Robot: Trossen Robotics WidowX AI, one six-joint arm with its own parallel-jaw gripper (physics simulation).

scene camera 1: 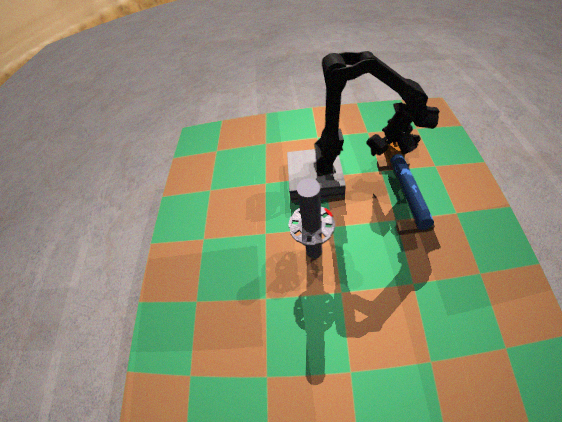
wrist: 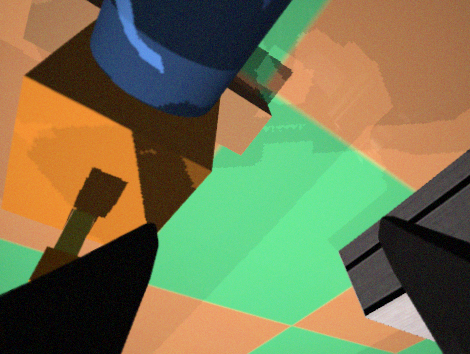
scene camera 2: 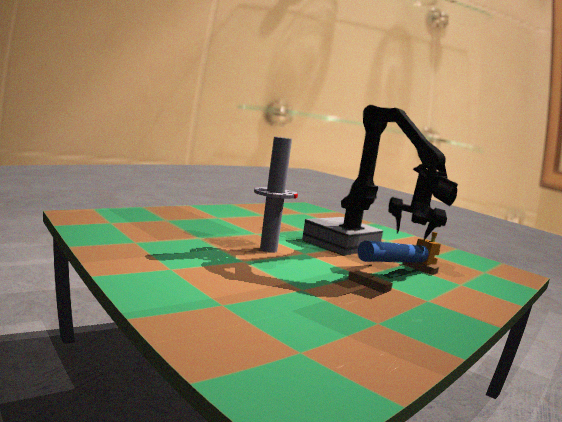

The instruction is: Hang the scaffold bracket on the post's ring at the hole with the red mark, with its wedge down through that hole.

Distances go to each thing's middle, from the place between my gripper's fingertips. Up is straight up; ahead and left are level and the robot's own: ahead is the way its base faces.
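There is a scaffold bracket (scene camera 2: 424, 251) 14 cm ahead of my hand, 4 cm to the left of it and 2 cm below it. A grey post (scene camera 2: 281, 148) stands 27 cm ahead of my hand and 32 cm to the right of it, 7 cm above it. As for the wedge (wrist: 69, 244), my gripper is now 2 cm above it, 7 cm to the right of it and 3 cm past it.
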